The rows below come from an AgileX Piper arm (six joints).
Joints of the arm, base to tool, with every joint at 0 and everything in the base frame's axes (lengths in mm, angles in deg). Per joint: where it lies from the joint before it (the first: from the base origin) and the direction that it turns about. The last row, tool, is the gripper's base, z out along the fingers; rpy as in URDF.
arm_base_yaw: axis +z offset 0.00 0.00 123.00
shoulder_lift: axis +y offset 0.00 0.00 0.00
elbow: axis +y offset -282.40 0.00 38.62
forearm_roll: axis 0.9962 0 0.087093 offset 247.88 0.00 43.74
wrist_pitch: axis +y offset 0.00 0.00 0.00
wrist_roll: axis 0.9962 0 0.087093 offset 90.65 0.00 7.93
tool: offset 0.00 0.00 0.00 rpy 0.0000 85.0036 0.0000
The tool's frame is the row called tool.
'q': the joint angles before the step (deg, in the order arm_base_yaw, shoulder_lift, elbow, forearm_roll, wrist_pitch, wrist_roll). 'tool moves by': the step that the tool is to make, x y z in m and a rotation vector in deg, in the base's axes. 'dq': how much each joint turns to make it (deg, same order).
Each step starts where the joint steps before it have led.
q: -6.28 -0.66 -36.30 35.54 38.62 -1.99
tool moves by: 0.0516 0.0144 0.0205 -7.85 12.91 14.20
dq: -0.06 17.93 -5.50 14.03 11.30 -18.23
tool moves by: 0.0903 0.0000 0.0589 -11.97 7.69 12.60
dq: 0.02 28.25 -20.67 1.84 12.31 -14.02
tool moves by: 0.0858 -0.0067 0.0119 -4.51 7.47 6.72
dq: 0.03 20.08 -14.98 -1.14 7.42 -4.01
